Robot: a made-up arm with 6 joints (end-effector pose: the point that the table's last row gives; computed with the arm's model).
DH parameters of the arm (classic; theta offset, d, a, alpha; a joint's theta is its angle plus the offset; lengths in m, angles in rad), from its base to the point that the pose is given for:
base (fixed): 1.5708 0.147 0 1.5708
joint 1: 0 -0.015 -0.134 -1.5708
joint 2: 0 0.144 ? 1.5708
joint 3: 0 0.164 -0.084 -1.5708
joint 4: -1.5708 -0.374 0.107 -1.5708
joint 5: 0 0.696 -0.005 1.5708
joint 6: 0.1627 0 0.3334 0
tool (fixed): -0.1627 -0.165 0 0
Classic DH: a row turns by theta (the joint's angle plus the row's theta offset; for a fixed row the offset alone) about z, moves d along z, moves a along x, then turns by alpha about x.
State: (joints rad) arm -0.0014 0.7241 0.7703 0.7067 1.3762 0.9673
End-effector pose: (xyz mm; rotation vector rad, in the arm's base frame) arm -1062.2 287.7 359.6 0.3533 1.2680 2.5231
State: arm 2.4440 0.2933 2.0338 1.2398 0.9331 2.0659
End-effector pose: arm -888.1 -241.6 -116.4 0.7031 2.5455 0.6412
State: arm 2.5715 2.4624 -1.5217 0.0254 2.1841 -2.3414
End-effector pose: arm -237.5 135.0 300.1 0.7805 0.9798 -2.2265
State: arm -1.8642 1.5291 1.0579 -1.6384 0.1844 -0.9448
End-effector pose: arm -450.1 -624.4 -174.2 -2.0141 -0.0624 -1.8428
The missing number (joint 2, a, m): 0.162
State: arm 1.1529 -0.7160 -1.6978 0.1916 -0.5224 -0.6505
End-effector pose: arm 177.0 35.6 -596.5 -0.4686 0.1076 -0.4546
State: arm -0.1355 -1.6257 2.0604 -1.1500 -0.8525 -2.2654
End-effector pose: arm 666.5 -694.4 657.3 -1.0771 -0.8450 0.8243
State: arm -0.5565 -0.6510 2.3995 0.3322 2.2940 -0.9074
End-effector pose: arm 6.4 485.2 642.1 0.1121 0.8469 0.6571
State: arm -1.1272 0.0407 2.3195 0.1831 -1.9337 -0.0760
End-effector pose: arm 170.8 396.2 782.1 1.0108 -1.7029 -1.0921
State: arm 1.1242 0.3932 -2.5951 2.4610 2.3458 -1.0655
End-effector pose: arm -158.1 -581.4 684.7 2.3032 -0.0768 -0.2813
